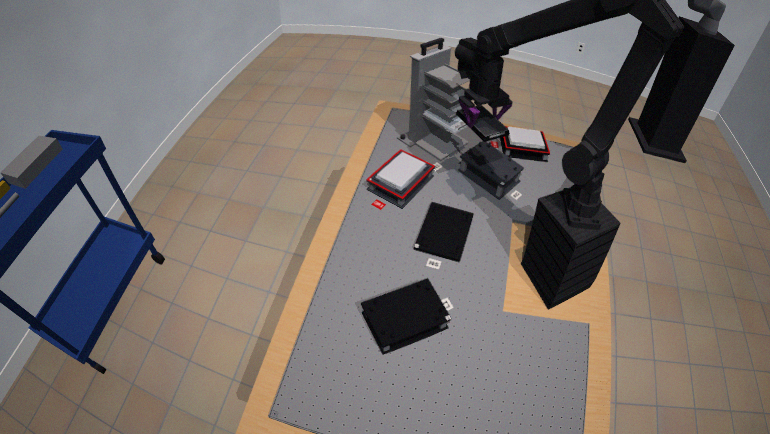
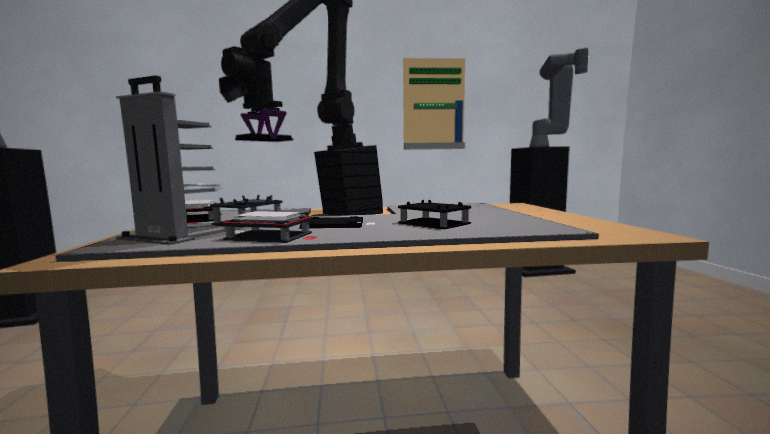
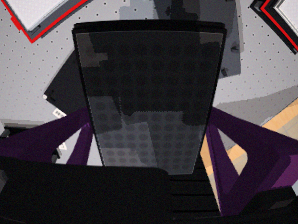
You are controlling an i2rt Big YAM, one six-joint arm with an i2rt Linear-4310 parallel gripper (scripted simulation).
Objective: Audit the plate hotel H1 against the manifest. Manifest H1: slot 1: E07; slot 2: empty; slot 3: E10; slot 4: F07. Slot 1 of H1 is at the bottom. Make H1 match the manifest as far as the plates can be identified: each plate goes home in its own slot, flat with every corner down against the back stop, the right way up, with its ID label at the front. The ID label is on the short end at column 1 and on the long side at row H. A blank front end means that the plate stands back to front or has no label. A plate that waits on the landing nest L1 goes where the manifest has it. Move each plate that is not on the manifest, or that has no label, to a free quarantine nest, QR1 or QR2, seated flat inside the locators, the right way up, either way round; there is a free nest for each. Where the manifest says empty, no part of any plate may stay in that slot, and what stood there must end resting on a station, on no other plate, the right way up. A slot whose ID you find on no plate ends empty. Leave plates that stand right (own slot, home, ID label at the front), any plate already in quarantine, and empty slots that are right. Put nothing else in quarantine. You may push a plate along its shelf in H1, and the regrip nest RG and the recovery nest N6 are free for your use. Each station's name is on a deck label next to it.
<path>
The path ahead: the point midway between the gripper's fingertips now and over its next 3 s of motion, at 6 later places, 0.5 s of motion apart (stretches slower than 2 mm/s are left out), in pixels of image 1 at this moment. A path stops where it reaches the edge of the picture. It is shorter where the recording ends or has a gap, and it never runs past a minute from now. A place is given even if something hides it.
My gripper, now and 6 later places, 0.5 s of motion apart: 482,123; 493,118; 501,115; 500,125; 498,134; 496,141; 496,143
</path>
